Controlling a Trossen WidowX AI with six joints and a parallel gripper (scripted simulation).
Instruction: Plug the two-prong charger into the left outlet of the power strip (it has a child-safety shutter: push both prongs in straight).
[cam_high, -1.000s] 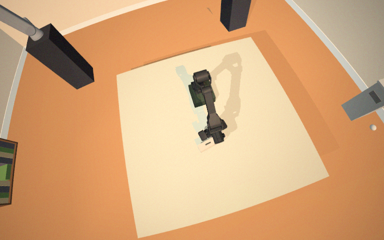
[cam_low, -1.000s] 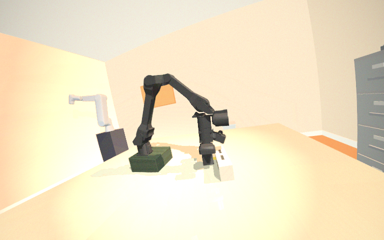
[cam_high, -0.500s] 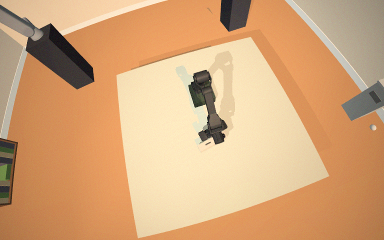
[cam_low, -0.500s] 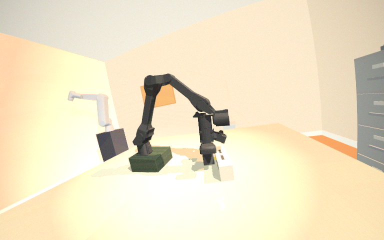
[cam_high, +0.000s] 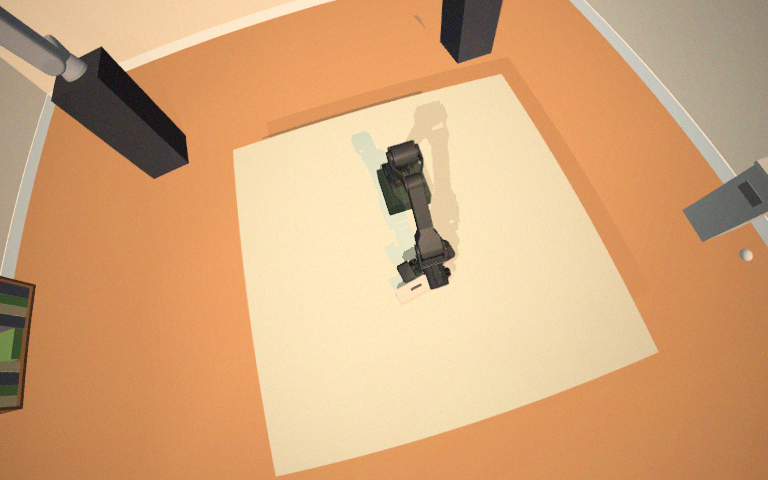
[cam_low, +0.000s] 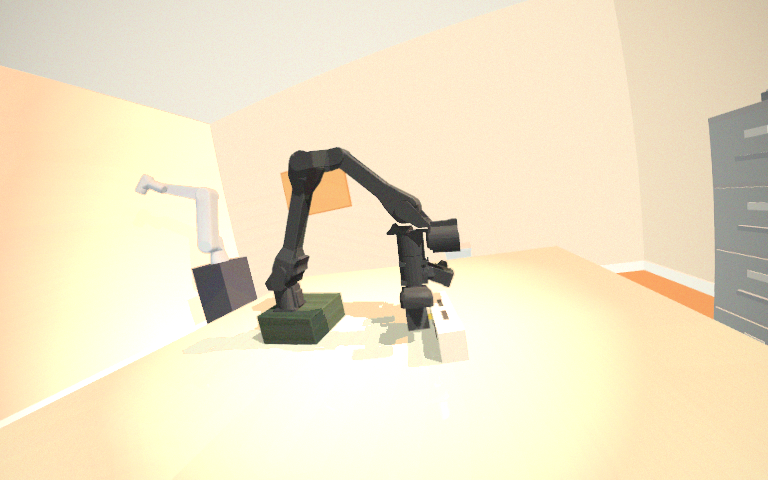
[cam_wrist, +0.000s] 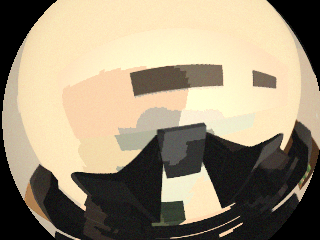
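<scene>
The dark grey charger is 2 cm ahead of my gripper tip and 1 cm above it.
</scene>
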